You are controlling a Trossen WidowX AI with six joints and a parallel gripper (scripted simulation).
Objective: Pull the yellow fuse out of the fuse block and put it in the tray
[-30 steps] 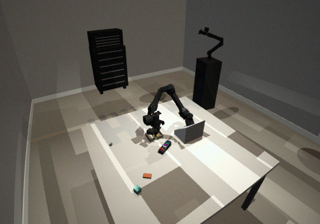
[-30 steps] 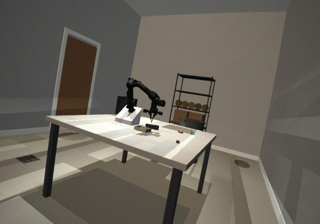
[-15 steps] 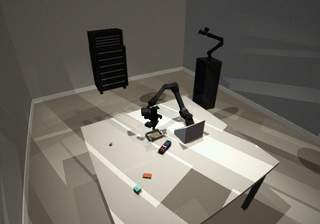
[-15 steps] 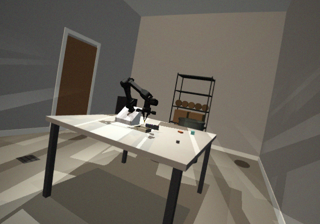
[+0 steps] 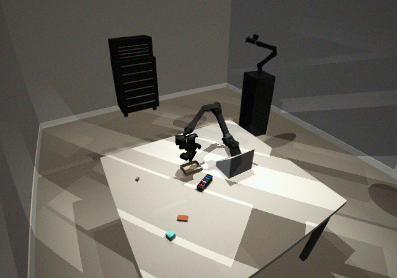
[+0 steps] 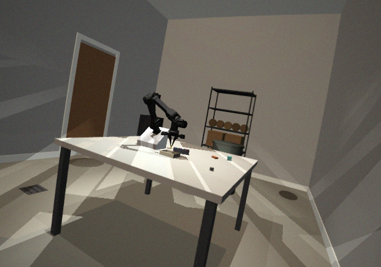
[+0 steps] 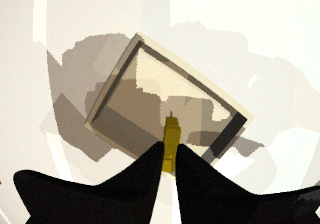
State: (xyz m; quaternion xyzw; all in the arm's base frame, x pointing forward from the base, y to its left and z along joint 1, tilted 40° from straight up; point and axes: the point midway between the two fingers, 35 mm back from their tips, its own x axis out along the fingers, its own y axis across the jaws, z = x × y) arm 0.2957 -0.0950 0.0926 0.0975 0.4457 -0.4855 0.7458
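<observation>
Right now the yellow fuse is 1 cm below my gripper tip. From my gripper tip the other things lie so: orange block: 20 cm ahead, 40 cm to the left, 7 cm below; then teal cube: 30 cm ahead, 49 cm to the left, 6 cm below; then shallow tan tray: 8 cm below.
</observation>
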